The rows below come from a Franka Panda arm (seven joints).
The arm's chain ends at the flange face. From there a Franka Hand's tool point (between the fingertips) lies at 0.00 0.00 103.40 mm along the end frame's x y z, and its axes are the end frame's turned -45 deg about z.
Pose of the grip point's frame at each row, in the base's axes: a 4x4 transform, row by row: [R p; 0 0 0 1], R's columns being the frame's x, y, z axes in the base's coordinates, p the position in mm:
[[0.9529 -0.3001 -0.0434 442.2], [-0.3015 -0.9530 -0.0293 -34.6], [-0.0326 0.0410 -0.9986 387.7], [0 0 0 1]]
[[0.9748 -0.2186 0.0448 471.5], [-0.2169 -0.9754 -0.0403 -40.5], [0.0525 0.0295 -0.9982 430.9], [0 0 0 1]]
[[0.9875 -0.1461 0.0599 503.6], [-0.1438 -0.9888 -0.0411 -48.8], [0.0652 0.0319 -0.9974 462.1], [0 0 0 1]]
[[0.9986 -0.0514 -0.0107 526.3], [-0.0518 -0.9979 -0.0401 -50.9], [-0.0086 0.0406 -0.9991 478.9], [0 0 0 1]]
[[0.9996 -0.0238 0.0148 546.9], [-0.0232 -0.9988 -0.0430 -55.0], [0.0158 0.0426 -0.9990 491.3], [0 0 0 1]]
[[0.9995 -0.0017 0.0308 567.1], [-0.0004 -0.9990 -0.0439 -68.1], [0.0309 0.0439 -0.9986 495.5], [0 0 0 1]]
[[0.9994 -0.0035 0.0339 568.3], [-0.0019 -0.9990 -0.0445 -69.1], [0.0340 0.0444 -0.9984 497.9], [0 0 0 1]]
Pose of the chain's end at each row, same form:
[[0.4616 -0.8860 -0.0434 446.7], [-0.8871 -0.4607 -0.0293 -31.6], [0.0059 0.0520 -0.9986 491.0], [0 0 0 1]]
[[0.5347 -0.8439 0.0448 466.9], [-0.8431 -0.5363 -0.0403 -36.3], [0.0580 -0.0163 -0.9982 534.1], [0 0 0 1]]
[[0.5950 -0.8016 0.0599 497.4], [-0.8009 -0.5975 -0.0411 -44.6], [0.0687 -0.0235 -0.9974 565.2], [0 0 0 1]]
[[0.6698 -0.7425 -0.0107 527.4], [-0.7422 -0.6690 -0.0401 -46.8], [0.0226 0.0348 -0.9991 582.2], [0 0 0 1]]
[[0.6900 -0.7237 0.0148 545.4], [-0.7227 -0.6899 -0.0430 -50.6], [0.0413 0.0190 -0.9990 594.6], [0 0 0 1]]
[[0.7056 -0.7080 0.0308 563.9], [-0.7067 -0.7061 -0.0439 -63.6], [0.0529 0.0092 -0.9986 598.8], [0 0 0 1]]
[[0.7042 -0.7092 0.0339 564.8], [-0.7077 -0.7051 -0.0445 -64.5], [0.0554 0.0074 -0.9984 601.1], [0 0 0 1]]

